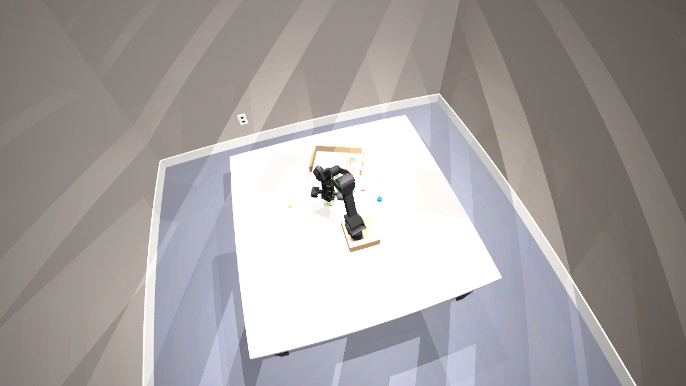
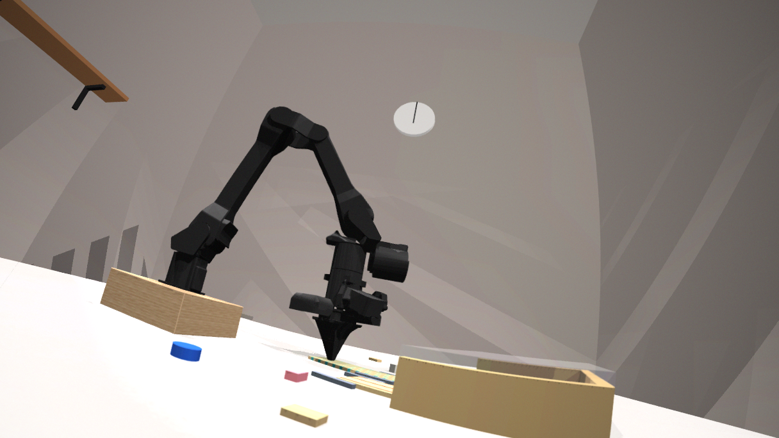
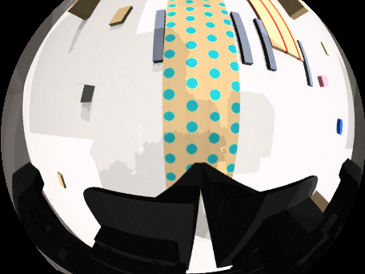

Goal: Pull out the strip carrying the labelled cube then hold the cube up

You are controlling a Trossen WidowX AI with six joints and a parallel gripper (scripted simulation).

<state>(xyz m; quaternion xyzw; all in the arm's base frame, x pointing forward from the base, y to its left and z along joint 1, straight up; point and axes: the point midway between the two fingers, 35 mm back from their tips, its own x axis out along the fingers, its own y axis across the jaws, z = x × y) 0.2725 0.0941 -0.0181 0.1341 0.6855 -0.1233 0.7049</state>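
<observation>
My gripper tip is 9 cm short of the green patterned strip and 3 cm to the left of it. From my gripper tip the other things lie so: blue disc 29 cm to the right, 6 cm behind; pink block 21 cm to the right, 3 cm ahead.
</observation>
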